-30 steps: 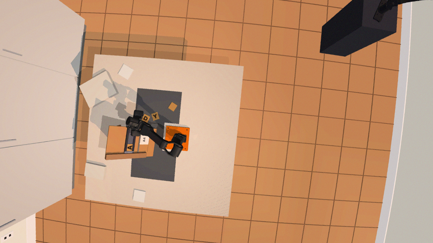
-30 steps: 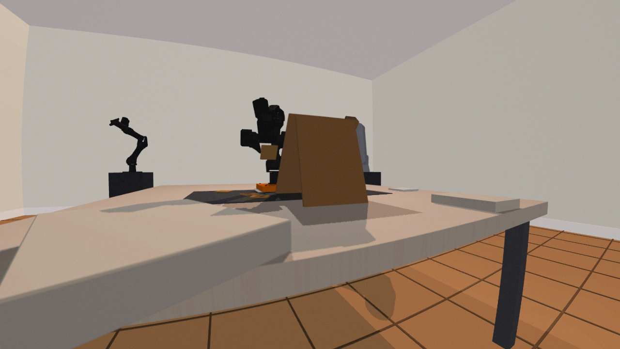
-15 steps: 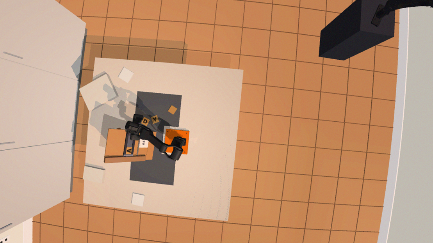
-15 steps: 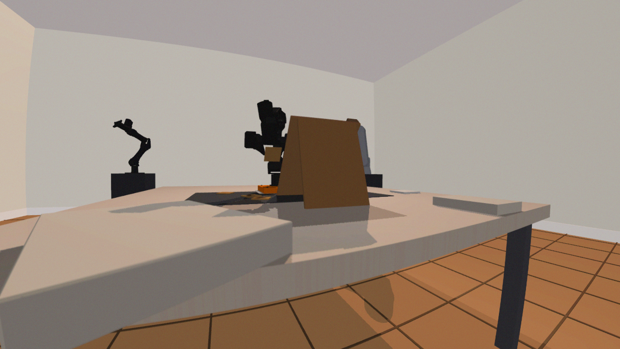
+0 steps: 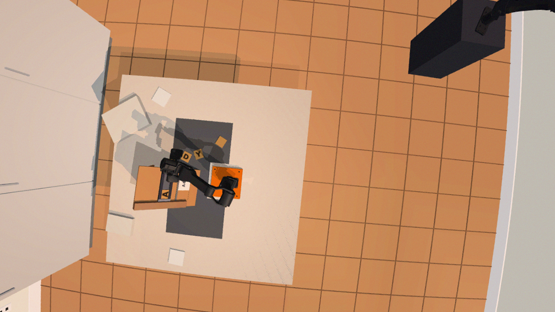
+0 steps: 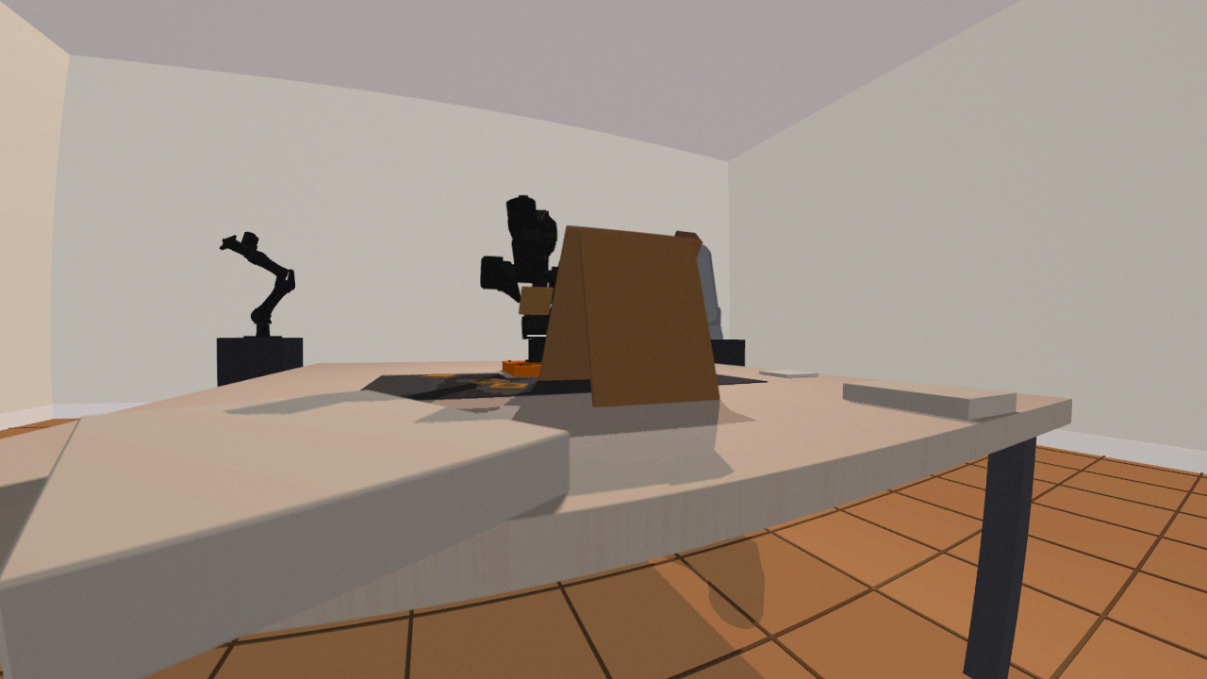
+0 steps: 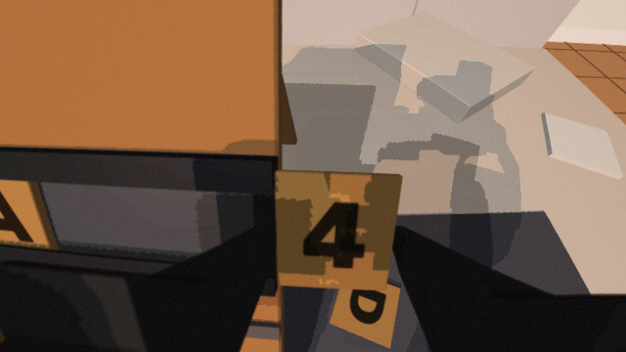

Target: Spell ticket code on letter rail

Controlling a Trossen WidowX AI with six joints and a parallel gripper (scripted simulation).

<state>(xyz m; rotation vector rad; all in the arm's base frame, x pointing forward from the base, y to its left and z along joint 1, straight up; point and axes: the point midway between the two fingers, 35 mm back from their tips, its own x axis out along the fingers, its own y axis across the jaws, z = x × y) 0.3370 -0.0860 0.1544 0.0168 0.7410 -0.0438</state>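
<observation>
Now: the white ticket 13 cm to the left of my gripper tip, 8 cm below it and 6 cm behind it. Also, from my gripper tip: tile marked d (15 cm below, 4 cm to the right, 3 cm behind); then tile marked y (15 cm below, 11 cm behind, 7 cm to the right); then blank tile (25 cm behind, 17 cm to the right, 15 cm below).
</observation>
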